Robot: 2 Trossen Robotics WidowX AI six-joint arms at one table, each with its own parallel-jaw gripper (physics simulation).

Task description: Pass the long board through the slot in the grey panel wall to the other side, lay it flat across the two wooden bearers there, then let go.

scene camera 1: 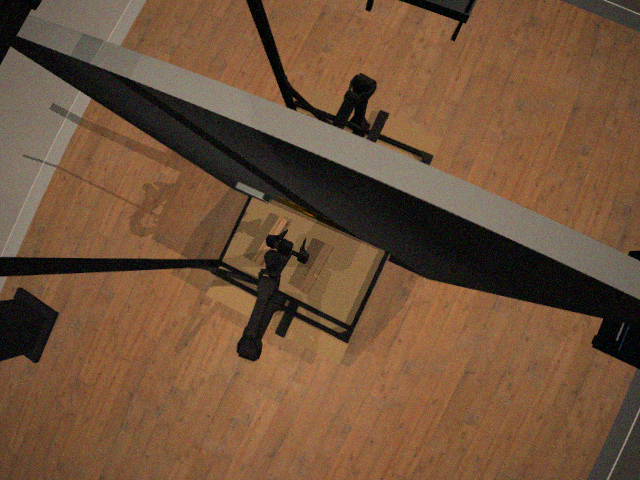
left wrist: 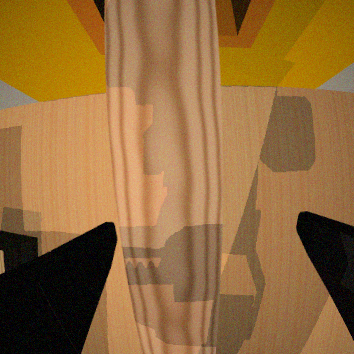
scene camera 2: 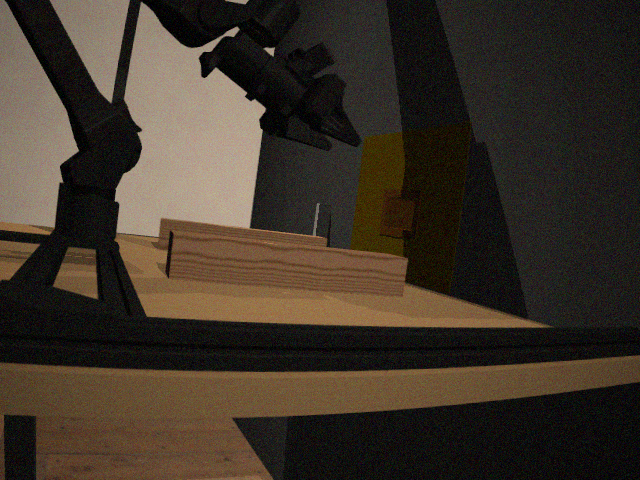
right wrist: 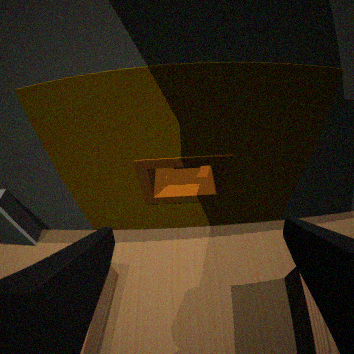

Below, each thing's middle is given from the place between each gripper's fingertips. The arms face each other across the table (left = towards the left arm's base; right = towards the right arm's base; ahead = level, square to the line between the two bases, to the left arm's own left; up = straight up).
Now: the slot point(right wrist: 160, 183) 1 cm behind my right hand, 13 cm to the left of it and 8 cm below it.
I see my left gripper 13 cm to the left of the slot, 1 cm below it and 1 cm short of it.
